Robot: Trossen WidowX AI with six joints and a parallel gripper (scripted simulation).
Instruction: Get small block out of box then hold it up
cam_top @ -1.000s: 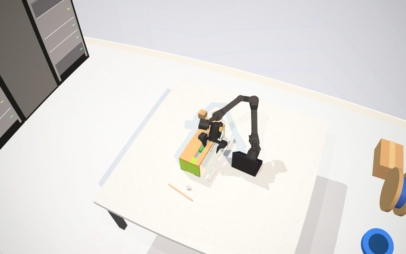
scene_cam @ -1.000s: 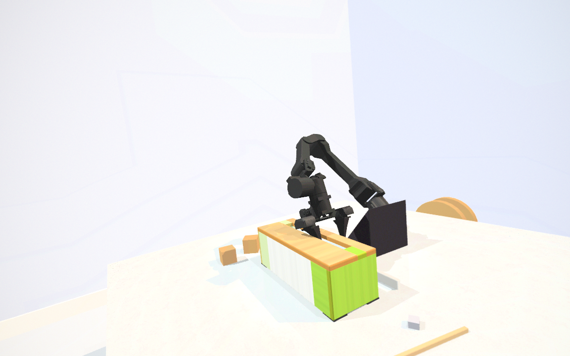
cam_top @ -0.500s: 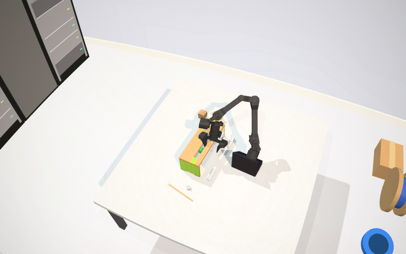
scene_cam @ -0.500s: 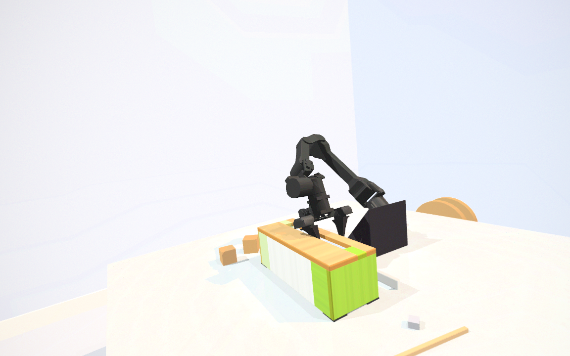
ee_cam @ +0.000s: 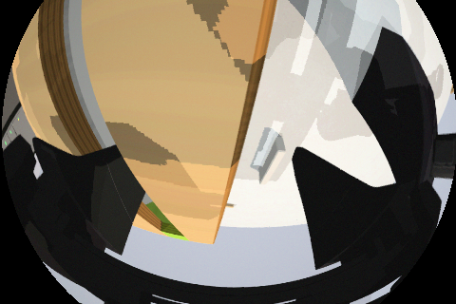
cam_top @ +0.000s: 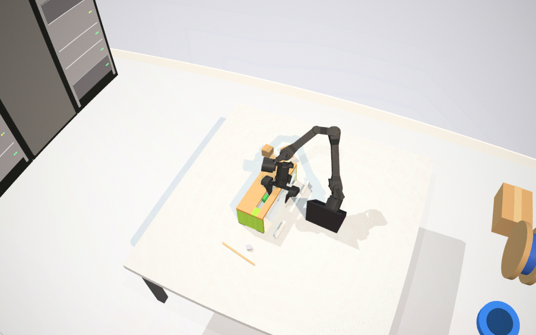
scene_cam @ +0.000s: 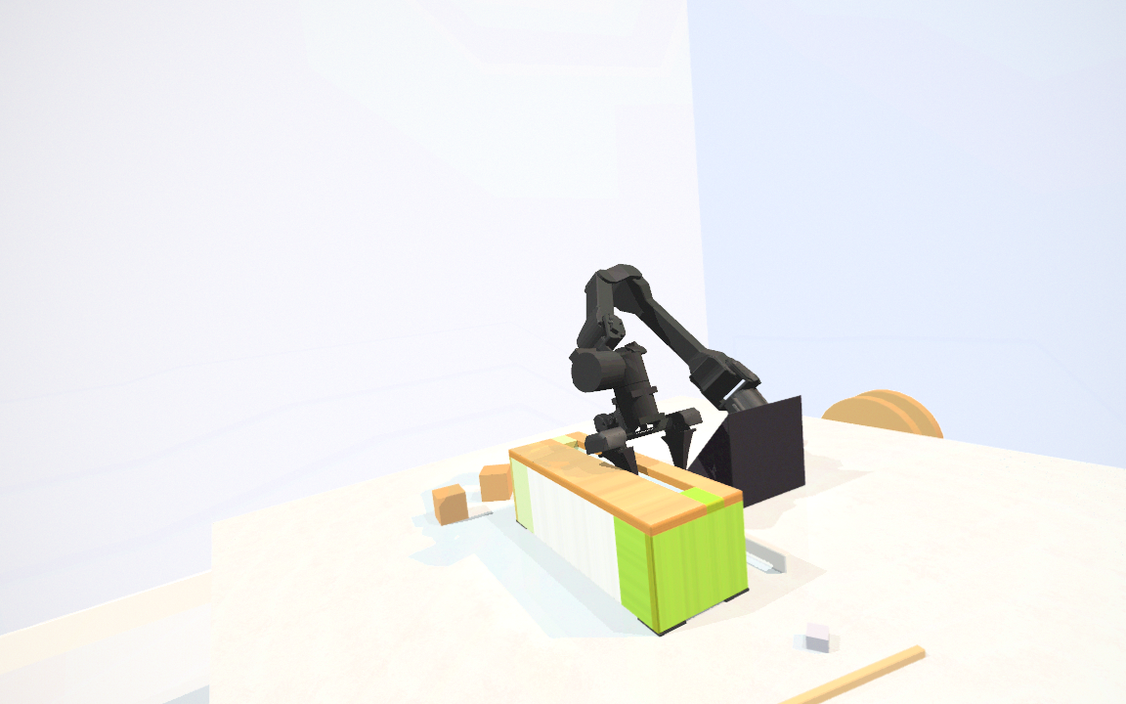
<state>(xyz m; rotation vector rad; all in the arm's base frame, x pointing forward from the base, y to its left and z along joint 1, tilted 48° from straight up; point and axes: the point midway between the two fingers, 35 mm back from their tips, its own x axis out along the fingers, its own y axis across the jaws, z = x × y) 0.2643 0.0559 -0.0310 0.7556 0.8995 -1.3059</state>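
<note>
My gripper tip is now 50 mm short of the green block and 30 mm to the right of it. The rest, counted from my gripper tip: long box 40 mm ahead, 30 mm to the right, 20 mm below; thin wooden stick 20 mm ahead, 320 mm to the left, 80 mm below; small grey cube 10 mm behind, 270 mm to the left, 80 mm below.
</note>
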